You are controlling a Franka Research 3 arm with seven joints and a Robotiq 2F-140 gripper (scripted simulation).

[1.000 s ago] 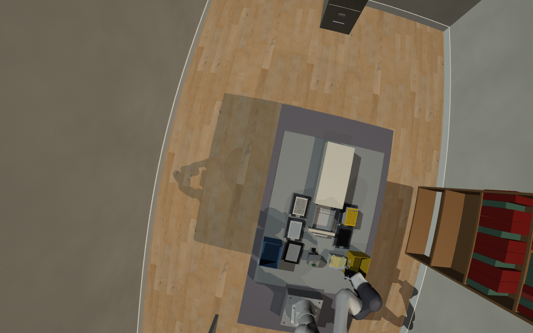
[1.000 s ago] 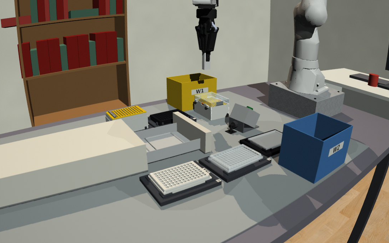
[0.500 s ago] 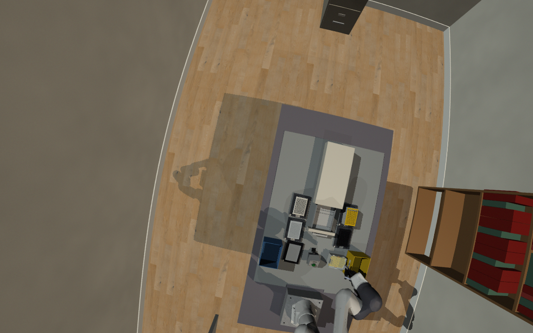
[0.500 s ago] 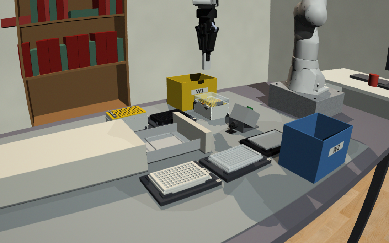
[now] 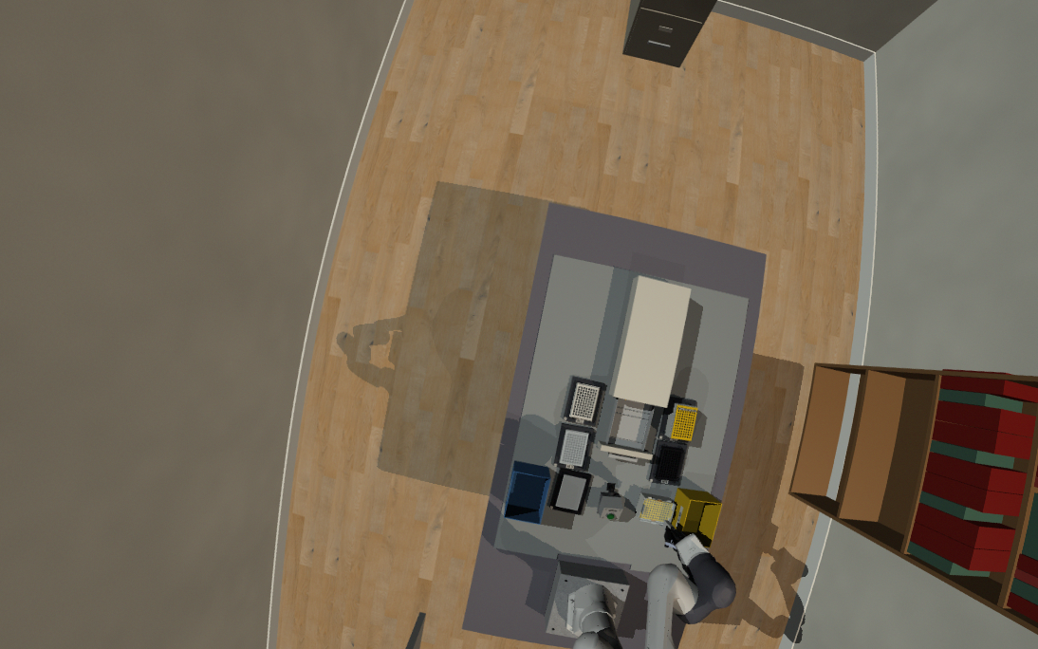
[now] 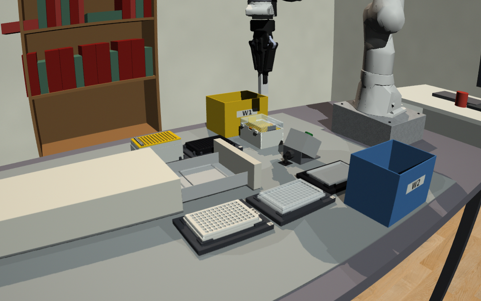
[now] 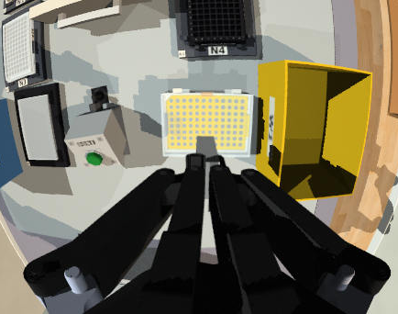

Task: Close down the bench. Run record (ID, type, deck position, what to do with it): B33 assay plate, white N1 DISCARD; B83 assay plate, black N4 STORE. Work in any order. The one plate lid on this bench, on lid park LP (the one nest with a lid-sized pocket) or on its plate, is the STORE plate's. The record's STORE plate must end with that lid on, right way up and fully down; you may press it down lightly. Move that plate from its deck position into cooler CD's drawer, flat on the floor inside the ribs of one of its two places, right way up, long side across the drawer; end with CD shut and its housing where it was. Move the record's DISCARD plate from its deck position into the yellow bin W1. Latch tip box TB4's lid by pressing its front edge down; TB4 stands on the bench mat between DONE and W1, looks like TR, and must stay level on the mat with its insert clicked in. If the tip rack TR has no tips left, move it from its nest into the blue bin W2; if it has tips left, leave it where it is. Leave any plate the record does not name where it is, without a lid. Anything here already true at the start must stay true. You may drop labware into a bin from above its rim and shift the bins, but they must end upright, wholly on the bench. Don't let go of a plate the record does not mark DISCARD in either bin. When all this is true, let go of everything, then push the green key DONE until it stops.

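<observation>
The TB4's clear lid is 13 cm below my hand. Also, from my hand: yellow bin W1: 15 cm to the right, 15 cm below; yellow insert: 14 cm below; tip box TB4: 15 cm below.
</observation>
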